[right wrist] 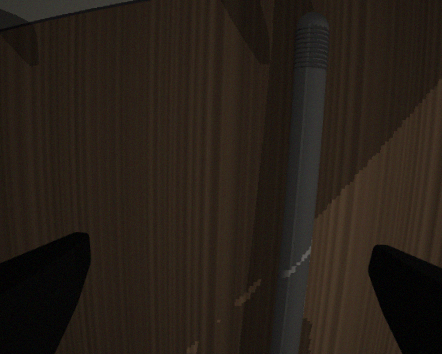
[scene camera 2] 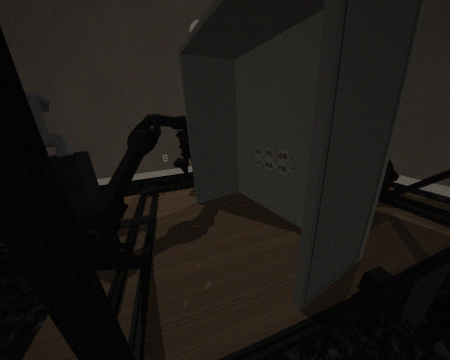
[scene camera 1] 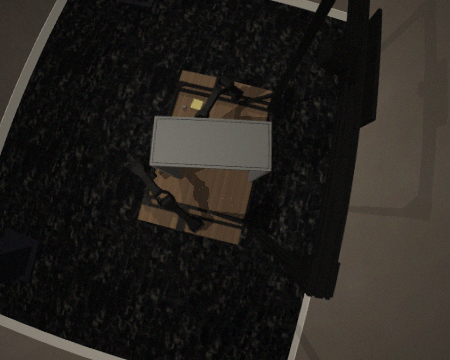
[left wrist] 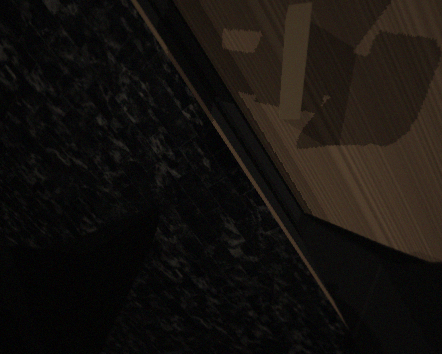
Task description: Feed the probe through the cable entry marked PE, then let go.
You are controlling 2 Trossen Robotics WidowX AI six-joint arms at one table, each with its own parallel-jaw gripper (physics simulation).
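Frame: origin at the left arm's base, x ahead, y left, z up, level; centimetres.
Where they show: left gripper, fingertip midpoint: point(scene camera 2: 191, 170) point(left wrist: 229, 217); right gripper, fingertip midpoint: point(right wrist: 233, 254); left arm's base, origin of the base link: point(scene camera 1: 198, 224); right arm's base, origin of the base link: point(scene camera 1: 236, 97).
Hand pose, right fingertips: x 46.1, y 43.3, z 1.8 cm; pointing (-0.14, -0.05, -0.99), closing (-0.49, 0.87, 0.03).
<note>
Each offset is from my right fingertips to the top centre of the thing. "spot": to the spot under its first point. Level surfaces: height alone.
The probe @(dx +0.3, dy +3.4, dz -1.3 cm) point(right wrist: 303, 175), a grey rod with a ribbed tip, lies flat on the wooden table @(dz -3.8 cm) point(right wrist: 149, 175) point(scene camera 1: 216, 193) point(scene camera 2: 223, 268). My right gripper point(right wrist: 233, 254) is open. Its dark fingers stand wide on either side of the probe without touching it, and the rod lies nearer the finger at the right of the picture. The grey cabinet @(dx -7.9, dy -21.4, dz +52.4 cm) point(scene camera 1: 211, 143) point(scene camera 2: 209, 125) stands on the table. Small labels sit on its inner panel, among them PE @(spot: dx -4.0, dy -11.3, dz +17.8 cm) point(scene camera 2: 269, 153). My left gripper point(scene camera 2: 182, 157) point(scene camera 1: 137, 168) is open and empty, hanging outside the cabinet's side wall at the table's edge.
A yellow note @(dx +15.8, dy +22.7, dz -2.6 cm) point(scene camera 1: 196, 104) lies on the table behind the cabinet. A pale strip @(dx -35.3, dy +5.9, dz -1.4 cm) point(left wrist: 293, 63) lies on the wood in the left wrist view. Black rails point(scene camera 2: 148, 228) run along the table ends. Dark speckled floor point(left wrist: 132, 158) surrounds the table.
</note>
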